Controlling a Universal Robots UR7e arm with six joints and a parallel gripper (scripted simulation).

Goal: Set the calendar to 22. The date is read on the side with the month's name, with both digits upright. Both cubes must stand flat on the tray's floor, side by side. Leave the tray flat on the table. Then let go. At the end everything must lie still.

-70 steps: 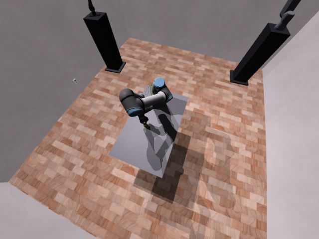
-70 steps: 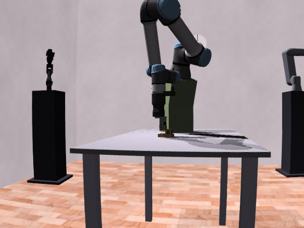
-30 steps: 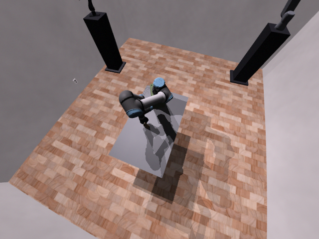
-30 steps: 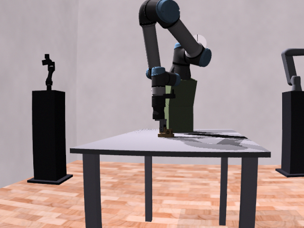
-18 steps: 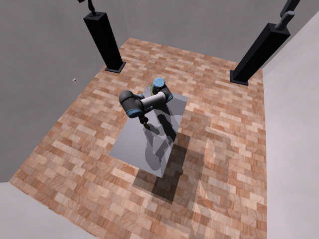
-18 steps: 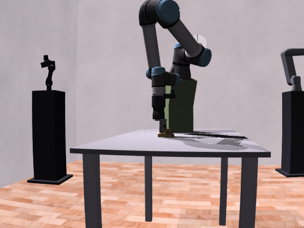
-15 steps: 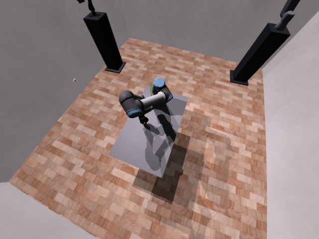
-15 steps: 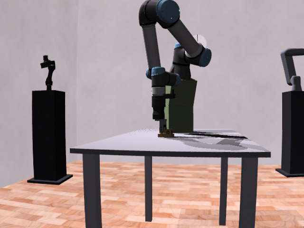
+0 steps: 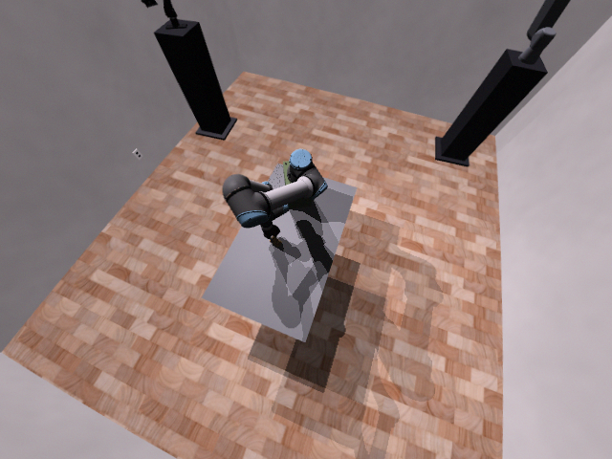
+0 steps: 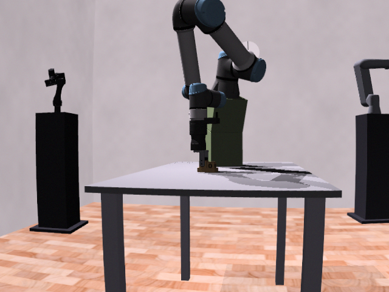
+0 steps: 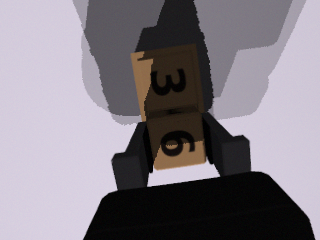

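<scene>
Right now the wooden tray is 30 mm below my hand and 20 mm to the left of it.
</scene>
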